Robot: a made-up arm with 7 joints.
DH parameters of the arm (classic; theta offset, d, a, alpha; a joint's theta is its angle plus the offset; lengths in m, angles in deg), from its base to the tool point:
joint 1: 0 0.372 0 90
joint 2: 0 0.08 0 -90
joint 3: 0 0.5 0.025 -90
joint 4: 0 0.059 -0.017 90
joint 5: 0 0.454 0 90
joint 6: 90 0.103 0.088 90
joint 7: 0 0.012 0 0
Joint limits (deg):
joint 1: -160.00..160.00
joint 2: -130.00..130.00
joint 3: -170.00..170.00
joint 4: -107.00..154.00
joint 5: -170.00..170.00
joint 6: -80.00..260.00
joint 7: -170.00..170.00
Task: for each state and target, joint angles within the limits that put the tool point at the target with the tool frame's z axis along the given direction. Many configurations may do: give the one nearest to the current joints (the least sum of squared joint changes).
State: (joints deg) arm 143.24 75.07 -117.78 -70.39 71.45 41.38 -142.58
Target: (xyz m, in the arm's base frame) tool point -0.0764 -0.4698 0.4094 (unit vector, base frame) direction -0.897 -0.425 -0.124
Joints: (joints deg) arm 124.57 64.08 -84.08 -107.00 31.24 83.45 -142.58
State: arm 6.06 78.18 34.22 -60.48 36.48 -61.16 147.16
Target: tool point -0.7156 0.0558 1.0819 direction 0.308 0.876 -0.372
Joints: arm -23.31 34.48 61.39 -38.00 60.94 -39.50 147.16
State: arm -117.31 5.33 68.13 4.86 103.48 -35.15 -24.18
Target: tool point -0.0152 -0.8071 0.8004 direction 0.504 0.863 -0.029
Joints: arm -110.51 -46.50 42.21 35.19 78.17 -54.59 -24.18
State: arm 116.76 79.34 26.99 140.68 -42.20 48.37 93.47
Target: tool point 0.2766 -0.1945 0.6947 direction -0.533 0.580 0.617
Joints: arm 147.18 113.42 11.26 142.01 -31.06 61.53 93.47
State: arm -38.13 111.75 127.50 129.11 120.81 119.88 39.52
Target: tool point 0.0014 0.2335 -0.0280 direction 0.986 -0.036 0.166
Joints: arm -50.69 108.15 132.29 104.68 137.31 133.19 39.52
